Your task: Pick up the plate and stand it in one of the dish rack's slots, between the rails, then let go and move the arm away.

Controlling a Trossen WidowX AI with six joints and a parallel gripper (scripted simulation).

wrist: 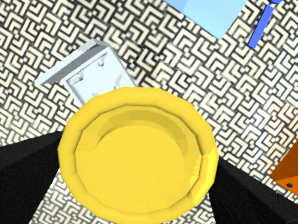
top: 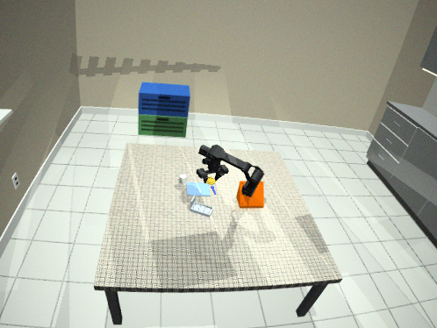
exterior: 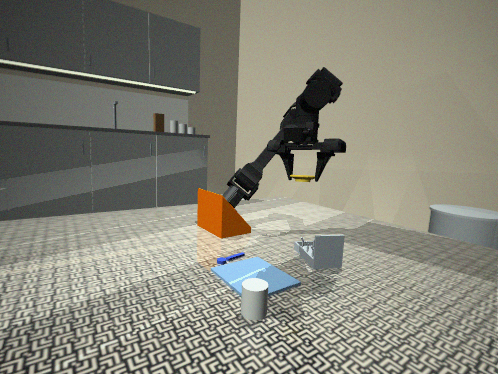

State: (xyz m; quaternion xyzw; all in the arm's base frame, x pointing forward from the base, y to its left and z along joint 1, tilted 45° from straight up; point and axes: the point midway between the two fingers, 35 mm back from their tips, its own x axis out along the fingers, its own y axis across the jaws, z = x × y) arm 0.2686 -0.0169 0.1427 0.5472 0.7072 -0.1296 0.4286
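Right now the grey dish rack is 30 mm ahead of my gripper tip, 40 mm to the left of it and 170 mm below it. Also, from my gripper tip: light blue mat (50 mm ahead, 160 mm to the right, 190 mm below); yellow plate (10 mm above); blue spoon (50 mm behind, 170 mm to the right, 190 mm below).
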